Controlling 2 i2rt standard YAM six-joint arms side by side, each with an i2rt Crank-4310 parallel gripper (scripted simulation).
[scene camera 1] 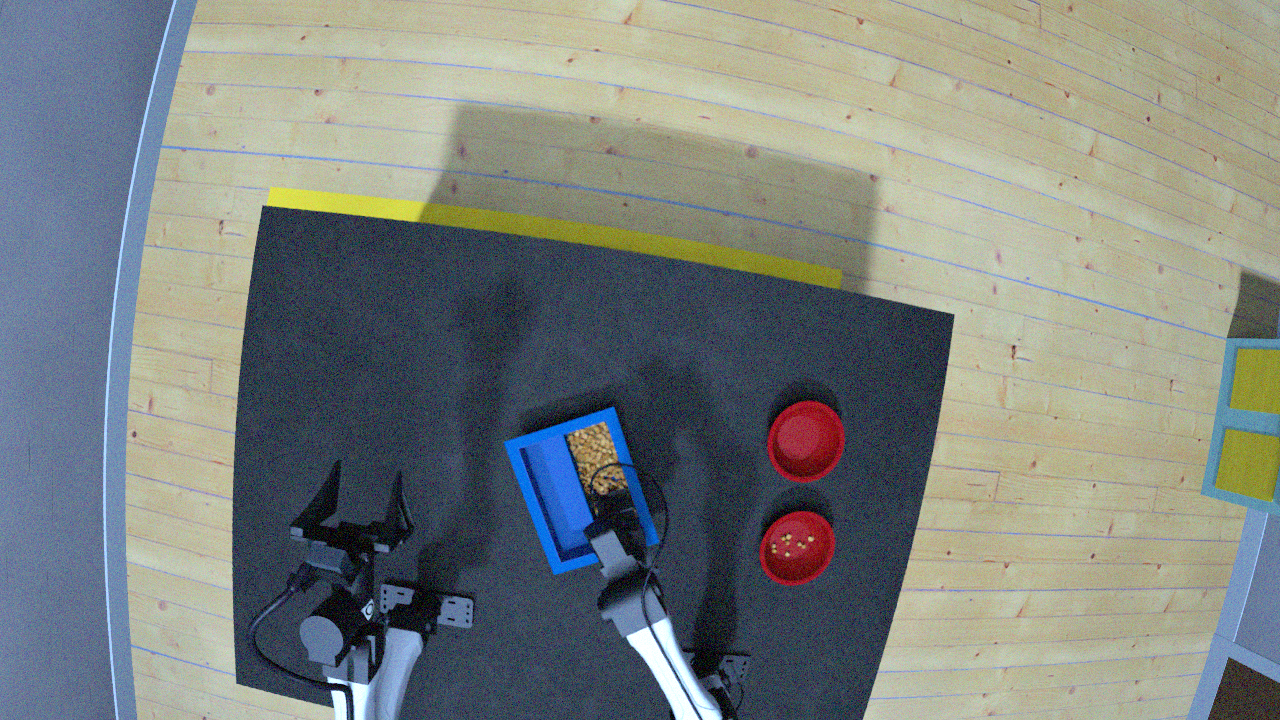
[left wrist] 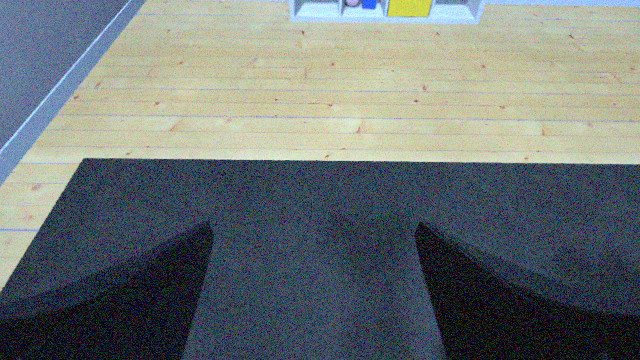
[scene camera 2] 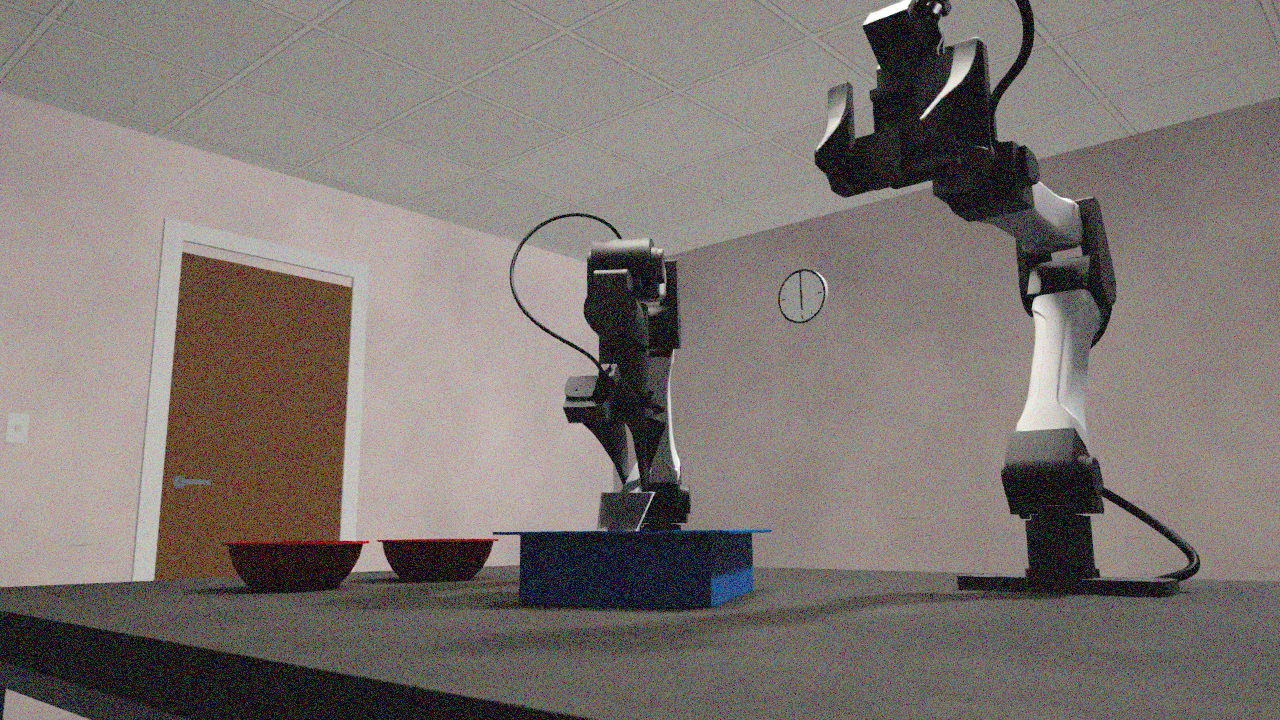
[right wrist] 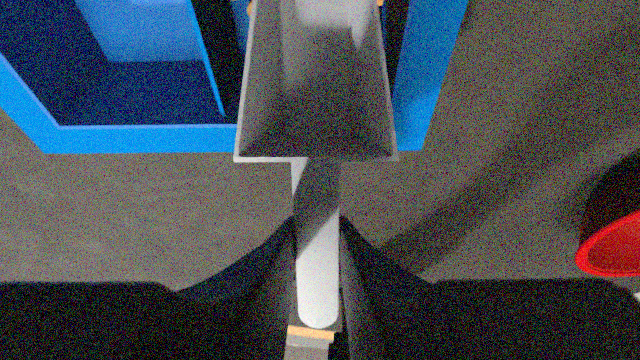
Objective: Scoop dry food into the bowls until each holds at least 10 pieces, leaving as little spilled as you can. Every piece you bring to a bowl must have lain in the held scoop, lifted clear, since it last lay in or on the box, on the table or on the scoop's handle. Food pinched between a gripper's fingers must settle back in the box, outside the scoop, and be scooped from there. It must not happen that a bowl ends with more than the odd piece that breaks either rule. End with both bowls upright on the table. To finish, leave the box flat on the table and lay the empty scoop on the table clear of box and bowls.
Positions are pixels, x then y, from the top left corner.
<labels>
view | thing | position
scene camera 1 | left gripper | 368, 465
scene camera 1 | blue box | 546, 472
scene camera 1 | red bowl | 802, 565
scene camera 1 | red bowl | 808, 442
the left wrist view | left gripper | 314, 226
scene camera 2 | left gripper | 866, 141
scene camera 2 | right gripper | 636, 488
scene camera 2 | blue box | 682, 568
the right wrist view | right gripper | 317, 221
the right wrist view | blue box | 83, 83
</labels>
